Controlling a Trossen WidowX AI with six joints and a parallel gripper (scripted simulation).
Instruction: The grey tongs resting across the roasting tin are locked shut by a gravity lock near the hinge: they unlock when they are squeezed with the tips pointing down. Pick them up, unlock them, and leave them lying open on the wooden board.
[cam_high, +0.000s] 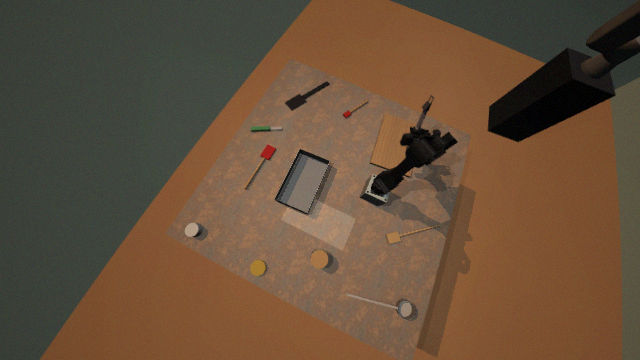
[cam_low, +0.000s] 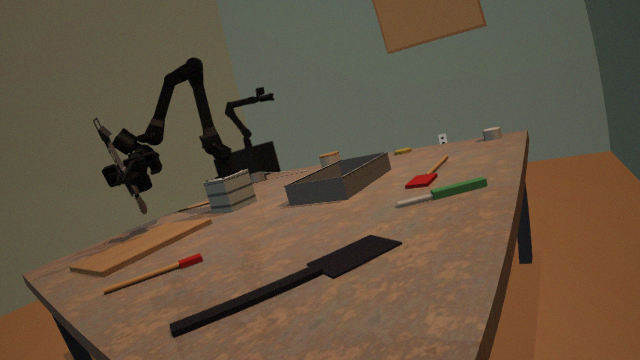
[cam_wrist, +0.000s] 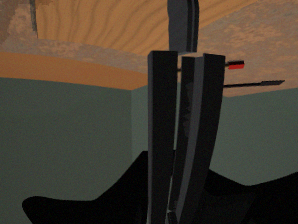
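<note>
My gripper tip is now 180 mm above the wooden board. Also, from my gripper tip: grey roasting tin (430 mm ahead, 420 mm to the left, 160 mm below); black spatula (630 mm ahead, 180 mm below, 120 mm to the right); small red spatula (320 mm ahead, 180 mm below, 130 mm to the right).
</note>
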